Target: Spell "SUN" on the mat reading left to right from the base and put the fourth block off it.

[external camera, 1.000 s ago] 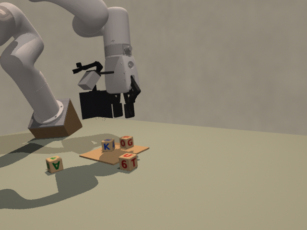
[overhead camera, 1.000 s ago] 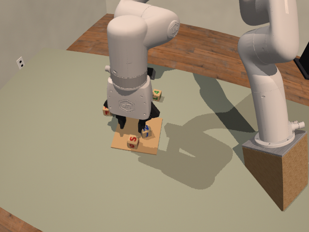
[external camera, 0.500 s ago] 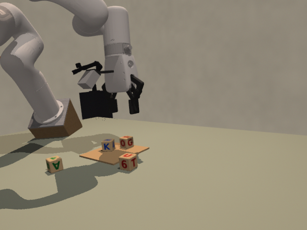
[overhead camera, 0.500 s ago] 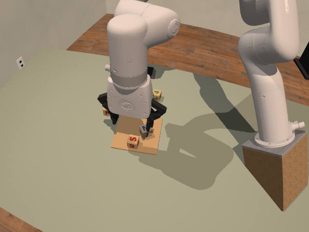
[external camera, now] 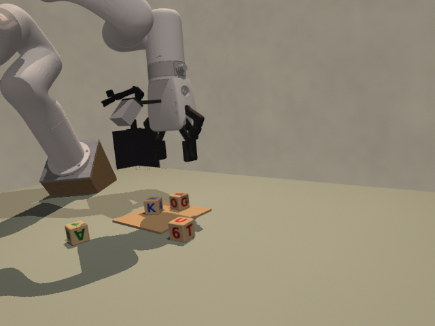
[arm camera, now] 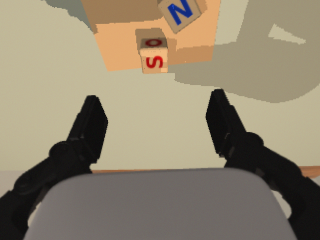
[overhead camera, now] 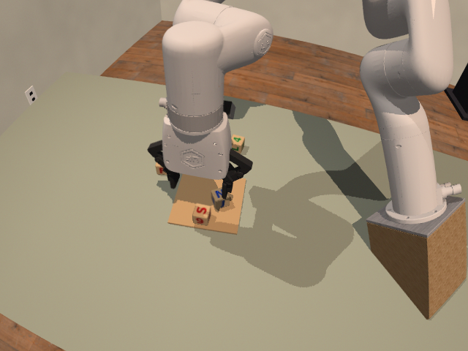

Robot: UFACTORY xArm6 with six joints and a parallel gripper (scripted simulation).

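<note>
My hand is 3 cm past the N block, 4 cm to the left of it and 10 cm above it. From my hand the other things lie so: U block (11 cm ahead, 12 cm to the right, 10 cm below); tan mat (1 cm behind, 5 cm to the right, 11 cm below); S block (10 cm below).
</note>
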